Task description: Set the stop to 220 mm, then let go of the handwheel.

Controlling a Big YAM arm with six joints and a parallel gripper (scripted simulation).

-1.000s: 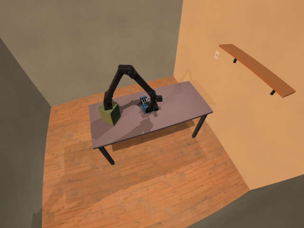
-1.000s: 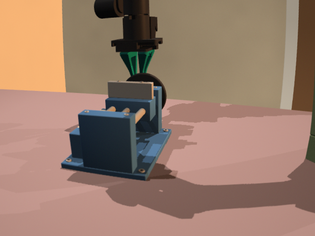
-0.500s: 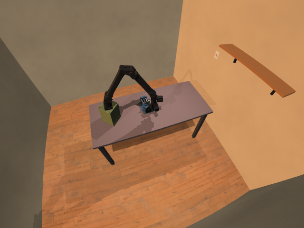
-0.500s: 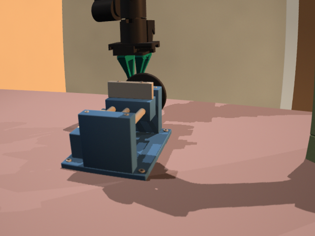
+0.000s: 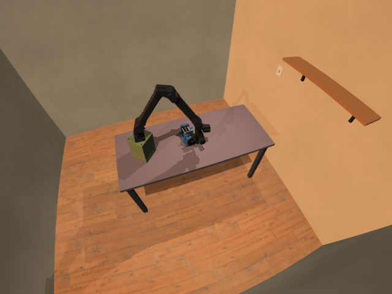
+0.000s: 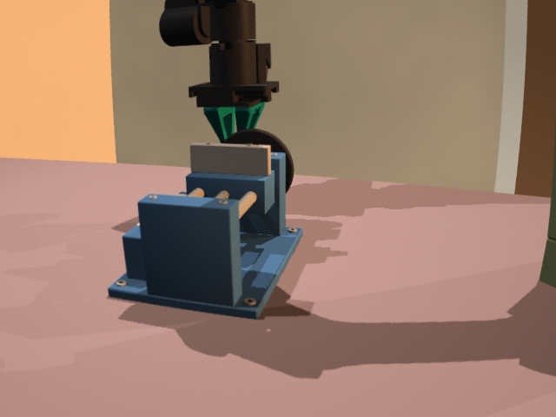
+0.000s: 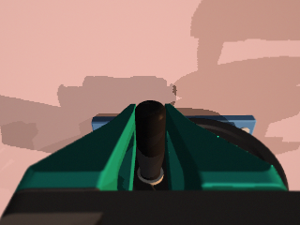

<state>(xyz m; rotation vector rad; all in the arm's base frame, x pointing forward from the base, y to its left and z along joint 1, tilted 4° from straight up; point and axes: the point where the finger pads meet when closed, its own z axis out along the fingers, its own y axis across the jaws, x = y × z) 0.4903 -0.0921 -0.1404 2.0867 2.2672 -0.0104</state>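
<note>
Right now the grey stop plate is 30 mm behind my hand, 130 mm to the left of it and 10 mm above it. Round my hand: black crank handle 10 mm to the left.
</note>
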